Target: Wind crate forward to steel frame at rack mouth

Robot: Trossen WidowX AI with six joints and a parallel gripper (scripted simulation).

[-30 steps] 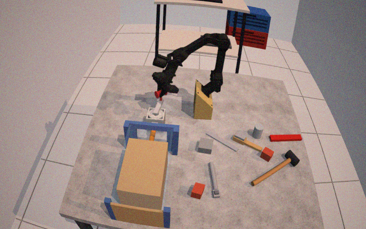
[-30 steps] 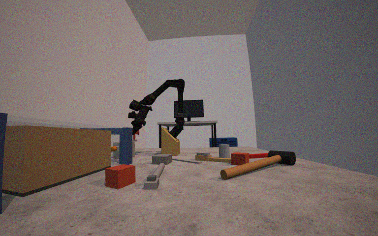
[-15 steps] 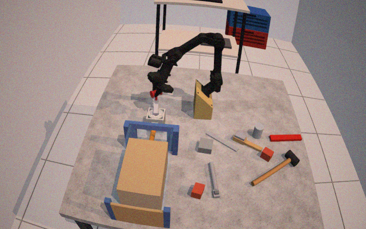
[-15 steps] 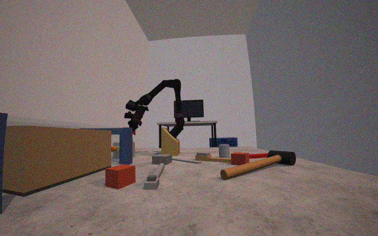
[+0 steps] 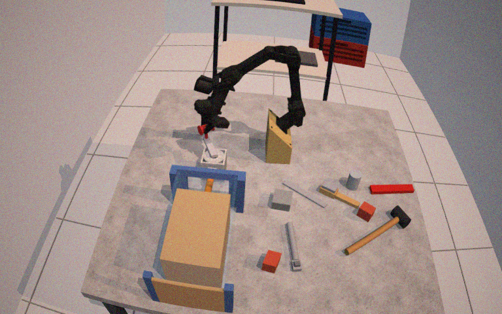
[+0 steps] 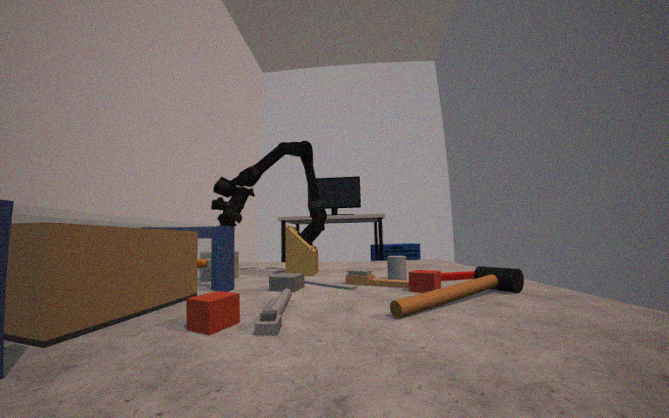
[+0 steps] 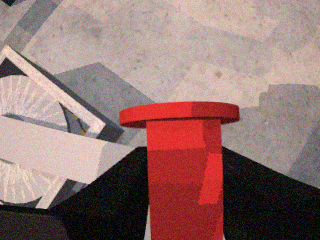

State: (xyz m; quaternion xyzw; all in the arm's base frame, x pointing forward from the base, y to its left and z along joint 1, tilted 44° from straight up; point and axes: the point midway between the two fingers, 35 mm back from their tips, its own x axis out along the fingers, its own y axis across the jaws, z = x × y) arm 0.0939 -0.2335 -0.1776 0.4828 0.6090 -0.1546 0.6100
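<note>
Now: gripper tip 24 cm short of the blue frame, 6 cm to the right of it and 3 cm above it. Round my gripper tip: grey winch (10 cm below, 7 cm ahead, 5 cm to the left); then grey crank arm (3 cm to the left, 3 cm below, 3 cm ahead); then red knob (1 cm to the left, 1 cm behind).
</note>
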